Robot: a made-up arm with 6 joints.
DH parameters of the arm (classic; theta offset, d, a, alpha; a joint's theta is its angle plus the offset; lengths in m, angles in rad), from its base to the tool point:
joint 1: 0 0.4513 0.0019 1.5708
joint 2: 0 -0.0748 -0.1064 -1.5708
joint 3: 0 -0.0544 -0.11 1.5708
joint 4: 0 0.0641 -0.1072 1.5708
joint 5: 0 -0.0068 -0.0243 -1.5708
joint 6: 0 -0.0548 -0.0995 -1.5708
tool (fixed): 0 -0.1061 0 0
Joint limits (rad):
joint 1: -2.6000..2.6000
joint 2: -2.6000..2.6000
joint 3: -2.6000..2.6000
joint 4: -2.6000..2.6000
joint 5: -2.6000..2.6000
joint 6: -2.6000..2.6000
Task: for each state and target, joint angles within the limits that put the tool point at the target. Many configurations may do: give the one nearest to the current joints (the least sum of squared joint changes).
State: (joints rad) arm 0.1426 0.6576 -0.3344 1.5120 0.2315 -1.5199
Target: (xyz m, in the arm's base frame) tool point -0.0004 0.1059 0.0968
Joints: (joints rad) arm 0.1591 0.5406 -0.2492 2.0314 0.1536 -1.3252
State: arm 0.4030 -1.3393 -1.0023 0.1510 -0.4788 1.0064
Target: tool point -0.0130 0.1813 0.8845
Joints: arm 0.1264 -1.9644 -0.5096 -0.1665 -0.6536 0.5684
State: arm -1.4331 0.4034 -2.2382 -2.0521 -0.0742 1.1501
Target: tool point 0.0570 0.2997 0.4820
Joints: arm -0.6969 0.5855 -1.6157 -1.9603 -0.1684 0.8951
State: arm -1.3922 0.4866 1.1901 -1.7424 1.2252 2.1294
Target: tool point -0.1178 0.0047 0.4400
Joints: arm -1.6100 0.4617 1.1342 -1.8238 1.4428 2.0463
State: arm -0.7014 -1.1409 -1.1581 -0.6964 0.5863 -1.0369
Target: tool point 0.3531 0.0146 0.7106
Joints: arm -1.2128 -1.4941 -0.9813 -0.6504 0.2173 -0.9897
